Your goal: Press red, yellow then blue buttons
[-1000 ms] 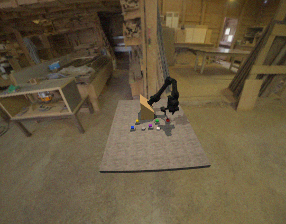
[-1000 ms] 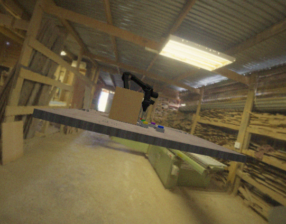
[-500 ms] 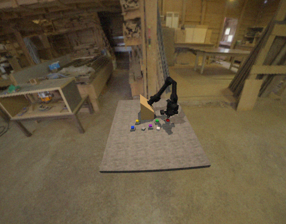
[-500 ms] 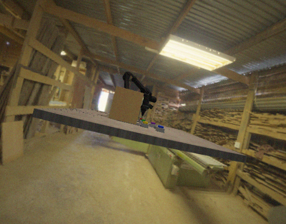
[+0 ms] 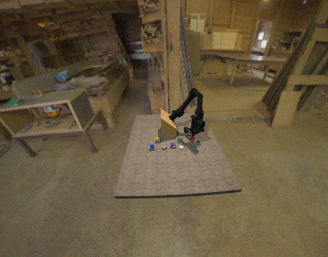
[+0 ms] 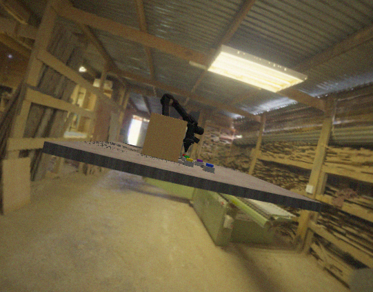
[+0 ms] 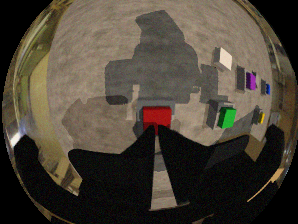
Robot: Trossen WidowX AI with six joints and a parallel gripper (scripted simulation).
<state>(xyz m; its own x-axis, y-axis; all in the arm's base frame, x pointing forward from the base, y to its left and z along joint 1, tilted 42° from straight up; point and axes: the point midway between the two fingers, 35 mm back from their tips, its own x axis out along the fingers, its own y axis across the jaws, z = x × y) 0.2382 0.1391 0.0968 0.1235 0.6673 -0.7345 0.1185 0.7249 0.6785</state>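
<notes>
The red button is 20 mm below my gripper tip. The rest, counted from my gripper tip: white block 80 mm ahead, 140 mm to the right, 50 mm below; green button 20 mm behind, 120 mm to the right, 20 mm below; purple button 50 mm ahead, 210 mm to the right, 20 mm below.
</notes>
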